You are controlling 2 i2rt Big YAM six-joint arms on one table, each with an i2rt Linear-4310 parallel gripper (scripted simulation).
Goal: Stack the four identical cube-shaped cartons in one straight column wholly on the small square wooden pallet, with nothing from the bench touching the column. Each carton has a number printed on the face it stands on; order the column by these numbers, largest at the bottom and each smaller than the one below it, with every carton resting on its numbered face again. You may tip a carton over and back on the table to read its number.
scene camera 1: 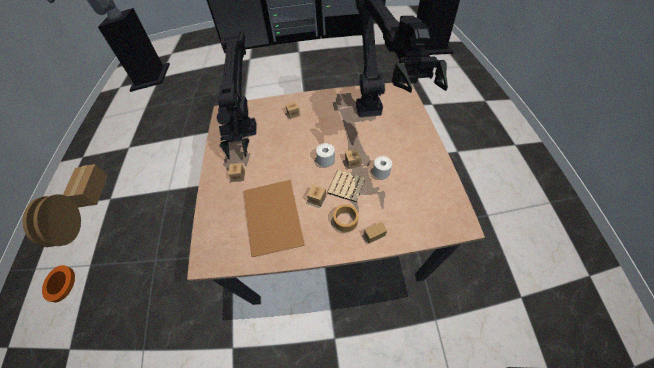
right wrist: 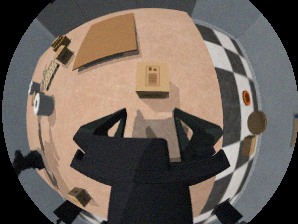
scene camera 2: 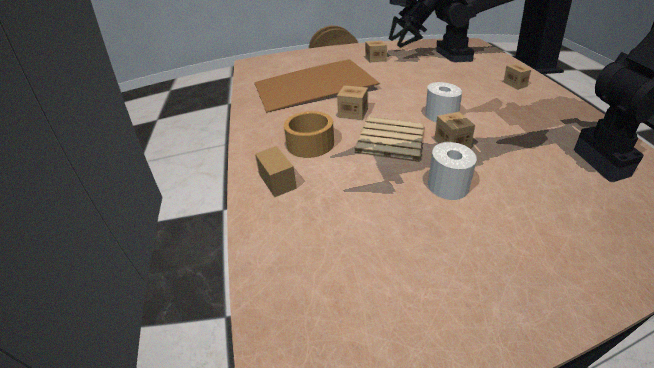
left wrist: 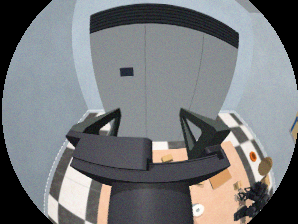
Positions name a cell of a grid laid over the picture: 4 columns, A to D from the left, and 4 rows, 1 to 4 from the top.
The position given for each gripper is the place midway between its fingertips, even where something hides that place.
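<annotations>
The left gripper is out of frame in the right wrist view, and it is out of frame in scene camera 2 as well. The gripper does appear in scene camera 1 (C1) and in the left wrist view (C2).
</annotations>
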